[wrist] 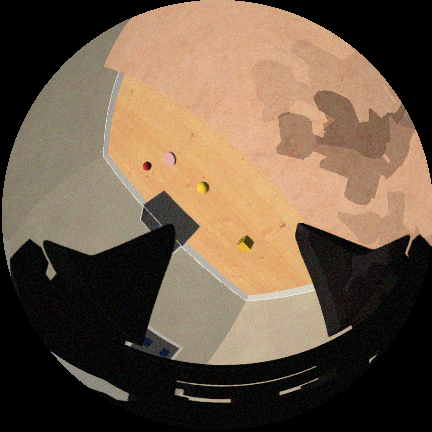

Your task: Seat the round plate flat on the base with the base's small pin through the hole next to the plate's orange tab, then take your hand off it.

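Places are measured from the arm's base along level axes (x ahead, y left, z up), in centimetres.
Where they show: gripper, fingertip midpoint: (237,230).
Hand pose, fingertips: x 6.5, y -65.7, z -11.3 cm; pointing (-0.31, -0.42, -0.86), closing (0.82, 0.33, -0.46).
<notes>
After its pixels a point has its place.
My gripper (237,230) @[x 6.5, y -65.7, z -11.3 cm] is open, with its two black fingers wide apart at the lower left and lower right and no object between them. The round plate with its orange tab does not show in the wrist view. The base and its small pin do not show either. I cannot tell how the plate and the base lie relative to each other or to the gripper.
A pinkish tabletop (210,75) @[x -9.0, y -57.0, z -27.4 cm] with brown shadows fills the upper right. Beyond its edge lies a wooden floor (225,210) with a red ball (147,166), a pink disc (170,159), a yellow ball (202,187) and a yellow cube (245,244). A dark box (172,215) stands by the wall.
</notes>
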